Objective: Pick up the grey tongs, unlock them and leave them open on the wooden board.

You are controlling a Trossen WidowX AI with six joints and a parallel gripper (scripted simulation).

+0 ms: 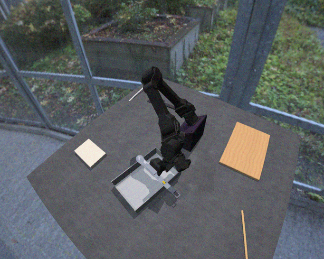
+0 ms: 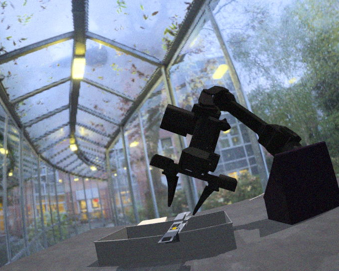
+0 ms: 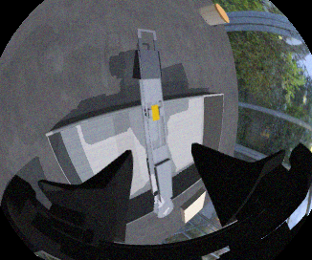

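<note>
The yellow lock piece lies 30 mm below my gripper tip, 20 mm to the left of it and 20 mm ahead of it. The rest, counted from my gripper tip: wooden board (470 mm behind, 270 mm to the left, 90 mm below); then grey roasting tin (70 mm to the right, 70 mm below, 50 mm ahead); then cream block (450 mm to the right, 150 mm ahead, 80 mm below).
</note>
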